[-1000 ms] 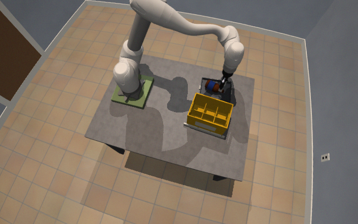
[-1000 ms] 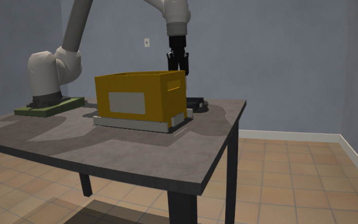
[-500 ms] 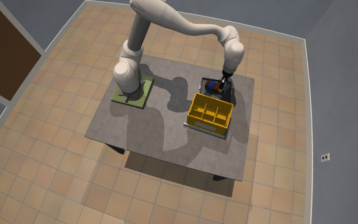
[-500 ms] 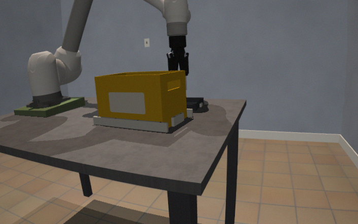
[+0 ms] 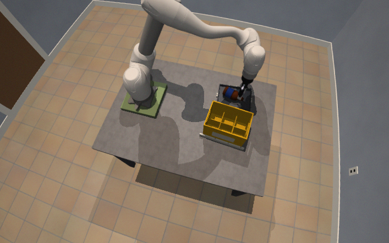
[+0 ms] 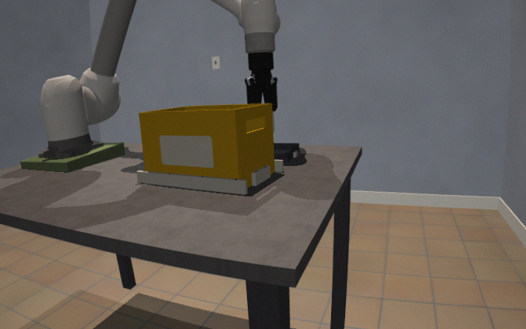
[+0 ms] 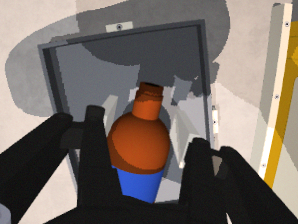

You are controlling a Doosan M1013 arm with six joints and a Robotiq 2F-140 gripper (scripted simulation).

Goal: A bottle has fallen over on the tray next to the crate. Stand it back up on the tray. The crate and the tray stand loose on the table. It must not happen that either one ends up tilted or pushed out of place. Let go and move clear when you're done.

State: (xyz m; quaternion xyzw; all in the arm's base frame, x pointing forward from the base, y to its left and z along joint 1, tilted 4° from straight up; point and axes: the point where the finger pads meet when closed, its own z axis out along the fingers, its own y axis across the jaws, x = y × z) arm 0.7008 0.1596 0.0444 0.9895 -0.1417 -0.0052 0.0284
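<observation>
Right now my hand is 60 mm above the bottle, 50 mm past it and 10 mm to the right of it. Round my hand: yellow crate (260 mm to the right, 50 mm behind, 20 mm below); then tray (90 mm below, 40 mm behind, 10 mm to the left).
</observation>
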